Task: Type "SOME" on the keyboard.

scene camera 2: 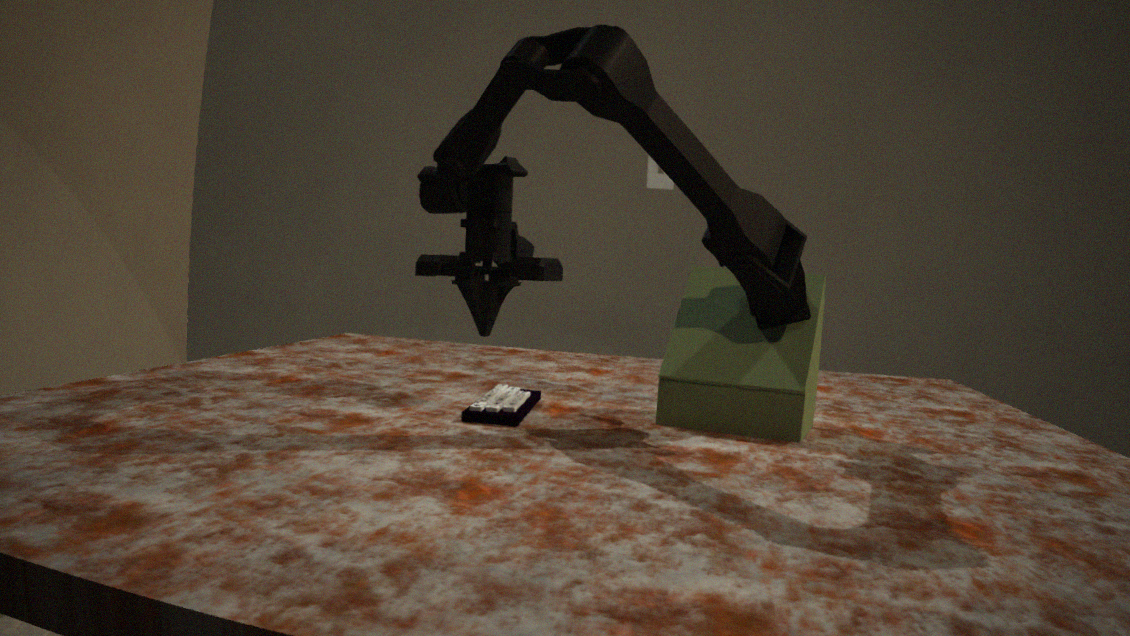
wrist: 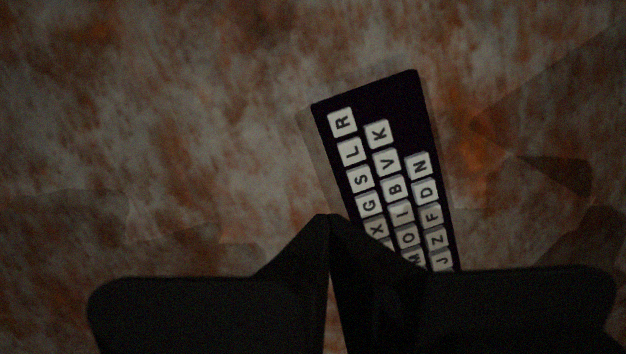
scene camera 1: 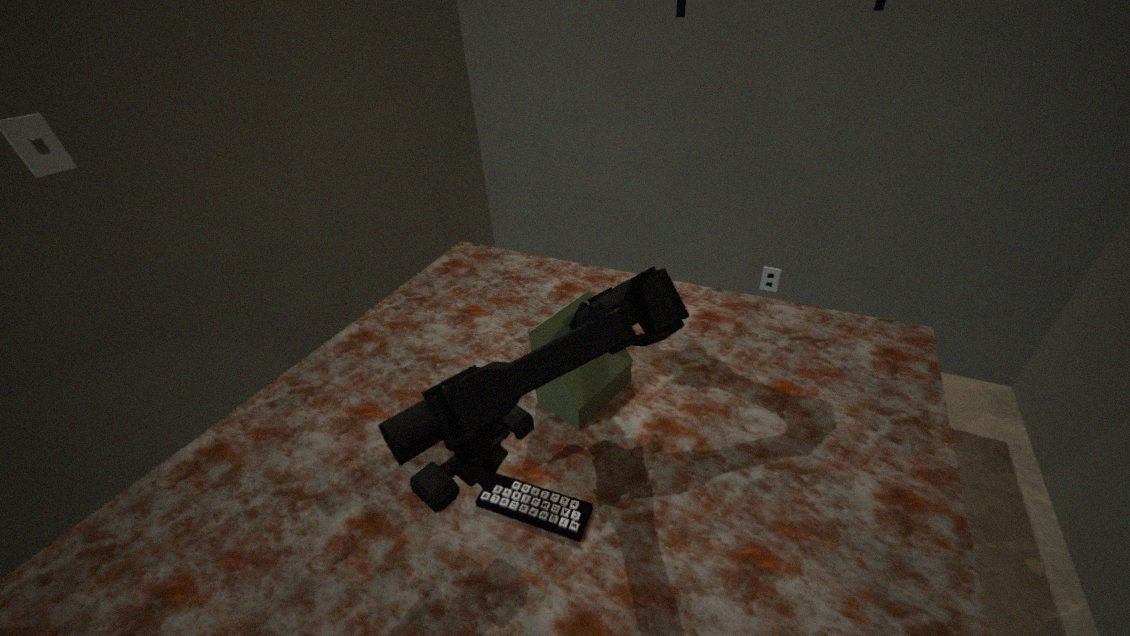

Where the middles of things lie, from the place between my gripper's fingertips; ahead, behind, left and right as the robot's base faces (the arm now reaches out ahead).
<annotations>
I see my gripper 7 cm above the black keyboard (scene camera 1: 567, 516), 5 cm to the right of it and 4 cm past it.
</annotations>
